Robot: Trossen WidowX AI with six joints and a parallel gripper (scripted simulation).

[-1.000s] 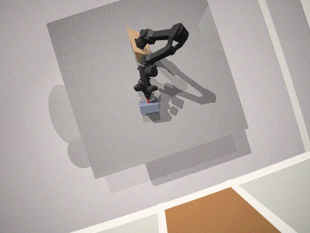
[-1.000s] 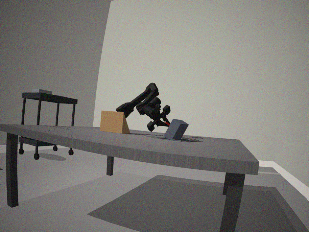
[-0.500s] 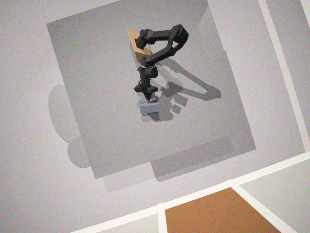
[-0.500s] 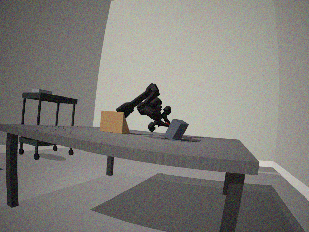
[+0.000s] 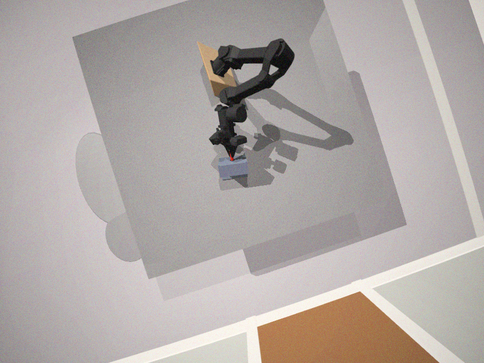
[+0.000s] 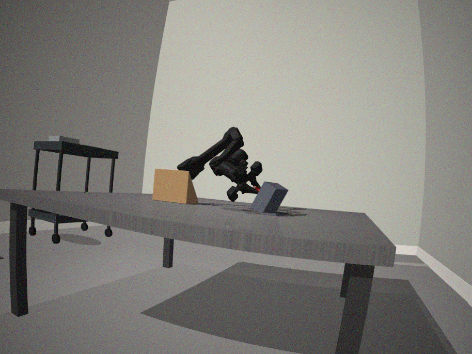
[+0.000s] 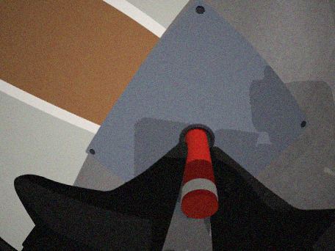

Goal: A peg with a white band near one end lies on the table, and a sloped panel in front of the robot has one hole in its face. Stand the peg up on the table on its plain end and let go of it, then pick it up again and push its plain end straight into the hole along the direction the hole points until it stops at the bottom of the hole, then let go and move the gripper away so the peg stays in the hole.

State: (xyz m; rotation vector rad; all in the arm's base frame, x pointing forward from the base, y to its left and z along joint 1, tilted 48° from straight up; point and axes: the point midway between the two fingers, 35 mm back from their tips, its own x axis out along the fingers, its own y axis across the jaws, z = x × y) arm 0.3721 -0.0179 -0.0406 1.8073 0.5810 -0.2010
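Right now the red peg is 1 cm behind my gripper tip and 1 cm above it. Also, from my gripper tip: sloped panel 4 cm ahead, 2 cm below.
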